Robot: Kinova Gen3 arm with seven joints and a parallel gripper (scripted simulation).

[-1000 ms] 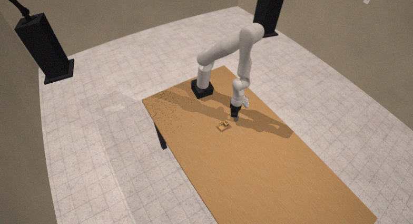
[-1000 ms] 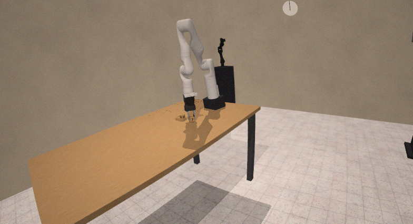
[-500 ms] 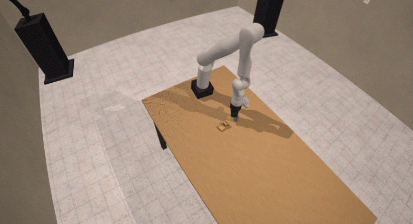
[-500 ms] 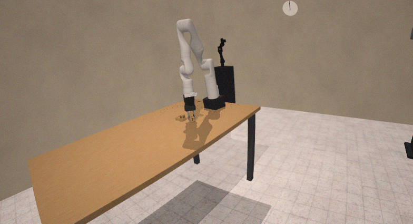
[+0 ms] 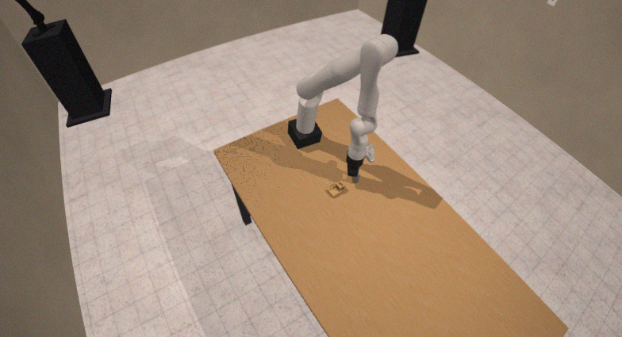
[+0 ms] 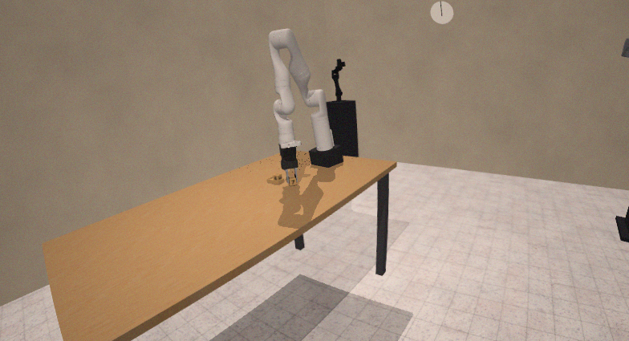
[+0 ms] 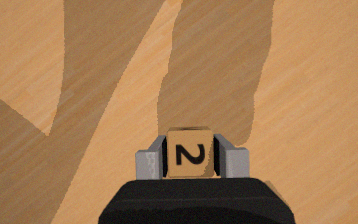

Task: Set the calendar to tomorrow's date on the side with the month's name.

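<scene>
The wooden date cube is 1 cm below my hand. From my hand the other things lie so: wooden tray 11 cm to the right, 2 cm below, 2 cm ahead.
</scene>
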